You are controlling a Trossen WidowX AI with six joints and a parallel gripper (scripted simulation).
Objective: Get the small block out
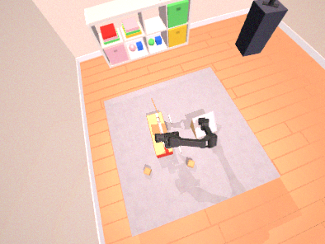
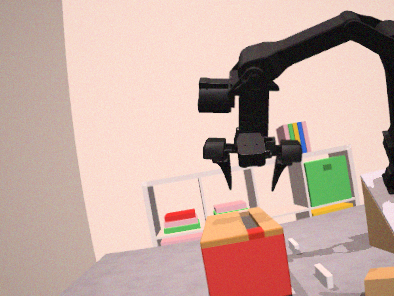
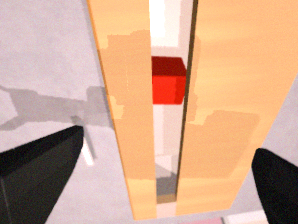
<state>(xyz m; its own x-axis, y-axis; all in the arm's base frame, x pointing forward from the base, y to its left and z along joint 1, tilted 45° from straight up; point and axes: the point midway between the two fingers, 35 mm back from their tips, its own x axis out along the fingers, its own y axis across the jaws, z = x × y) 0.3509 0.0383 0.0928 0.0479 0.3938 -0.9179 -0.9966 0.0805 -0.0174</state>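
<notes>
My gripper tip is now 7 cm to the left of the box and 13 cm above it.
</notes>
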